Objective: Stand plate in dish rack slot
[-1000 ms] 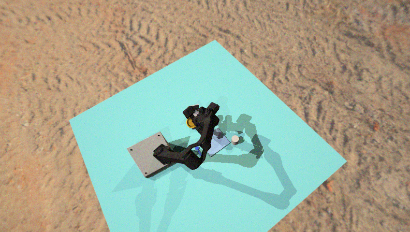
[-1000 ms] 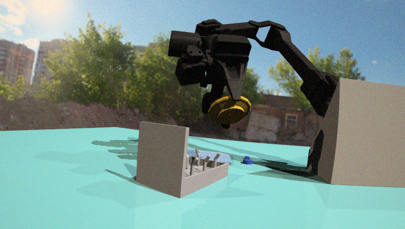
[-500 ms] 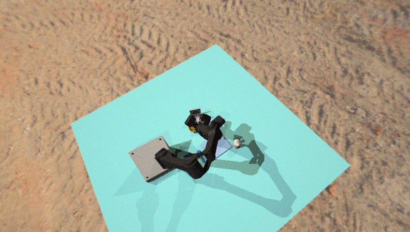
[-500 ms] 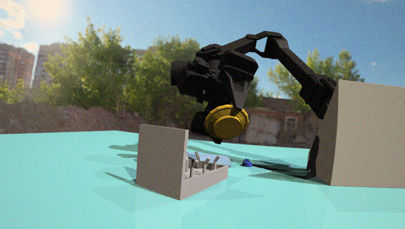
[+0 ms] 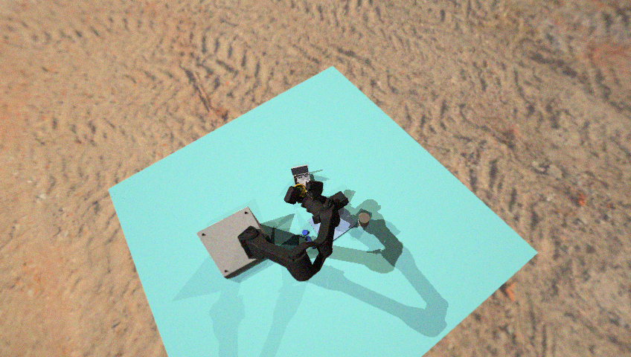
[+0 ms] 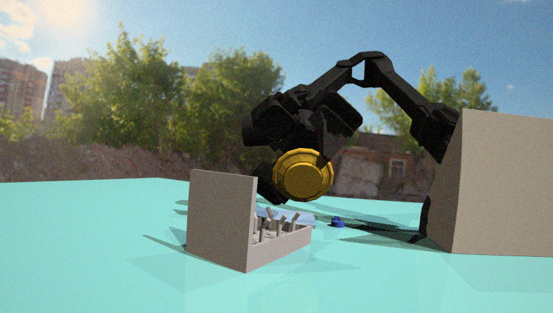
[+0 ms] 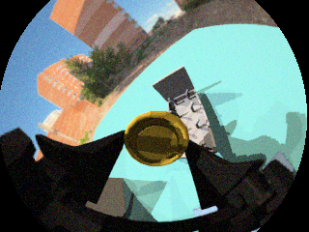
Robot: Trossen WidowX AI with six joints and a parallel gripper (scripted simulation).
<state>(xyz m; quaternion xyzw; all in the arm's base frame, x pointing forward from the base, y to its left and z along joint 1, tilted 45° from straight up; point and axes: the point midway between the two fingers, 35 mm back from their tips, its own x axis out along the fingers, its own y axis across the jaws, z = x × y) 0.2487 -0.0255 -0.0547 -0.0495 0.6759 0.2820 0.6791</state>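
My gripper tip is 50 mm short of the dish rack, 30 mm to the right of it and 50 mm above it. Round my gripper tip: pale blue mat: 40 mm ahead, 170 mm to the right, 70 mm below; then blue spoon: 80 mm behind, 160 mm to the right, 70 mm below; then yellow plate: 10 mm to the right.
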